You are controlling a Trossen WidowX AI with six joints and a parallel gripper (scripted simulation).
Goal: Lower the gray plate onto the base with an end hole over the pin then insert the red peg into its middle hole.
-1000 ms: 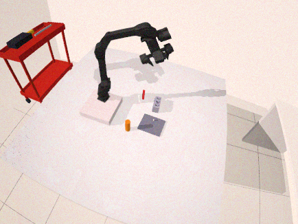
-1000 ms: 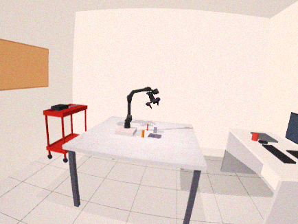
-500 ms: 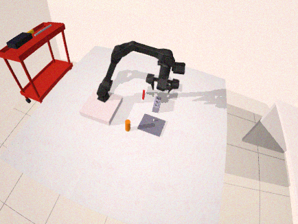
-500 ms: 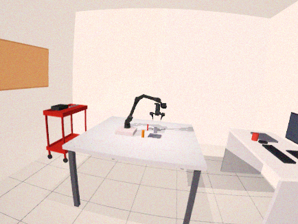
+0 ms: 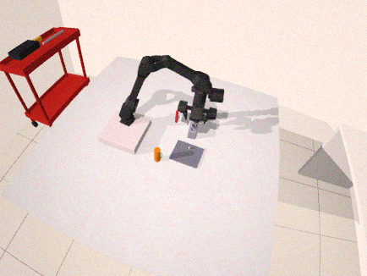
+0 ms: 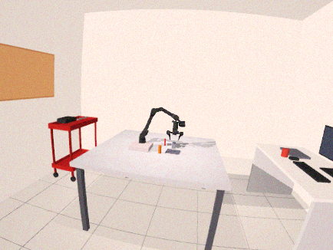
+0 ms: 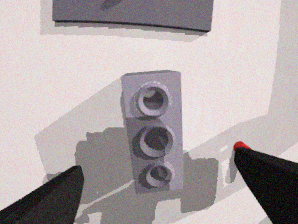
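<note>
Right now my gripper tip is 4 cm above the gray plate. Round my gripper tip: orange cylinder 24 cm to the right, 8 cm behind, 4 cm below; then red peg 11 cm behind, 4 cm below, 2 cm to the left; then dark base 13 cm to the right, 7 cm below, 3 cm ahead.
</note>
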